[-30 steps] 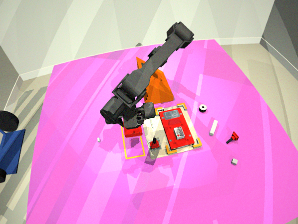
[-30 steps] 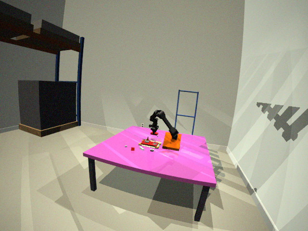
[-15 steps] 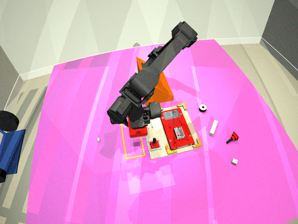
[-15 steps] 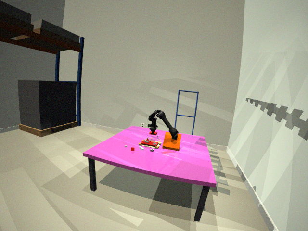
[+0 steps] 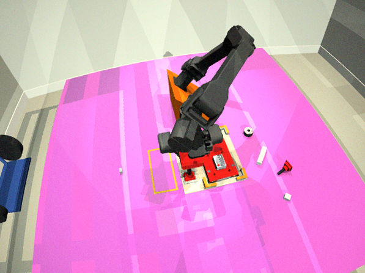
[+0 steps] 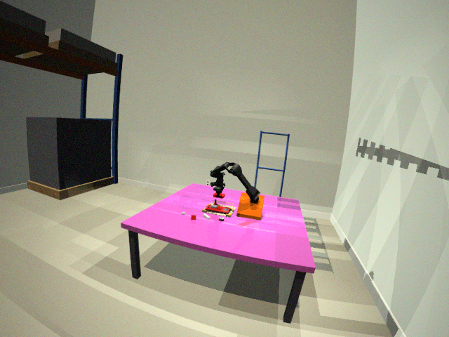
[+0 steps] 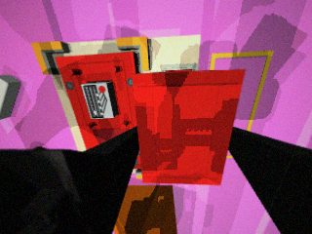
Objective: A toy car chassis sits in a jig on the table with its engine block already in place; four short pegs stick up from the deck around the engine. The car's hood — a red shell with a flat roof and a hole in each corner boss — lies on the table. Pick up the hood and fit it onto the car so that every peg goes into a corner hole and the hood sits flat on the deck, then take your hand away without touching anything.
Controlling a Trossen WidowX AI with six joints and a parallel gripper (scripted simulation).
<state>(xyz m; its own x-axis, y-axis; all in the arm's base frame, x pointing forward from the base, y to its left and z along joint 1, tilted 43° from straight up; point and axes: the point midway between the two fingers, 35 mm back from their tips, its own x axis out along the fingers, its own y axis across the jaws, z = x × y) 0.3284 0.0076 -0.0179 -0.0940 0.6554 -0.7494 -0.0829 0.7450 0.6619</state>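
The grey engine block is 110 mm to the left of my gripper tip and 80 mm below it. Round my gripper tip: red hood (right at my gripper tip); white bar (280 mm to the left, 100 mm below, 10 mm behind).
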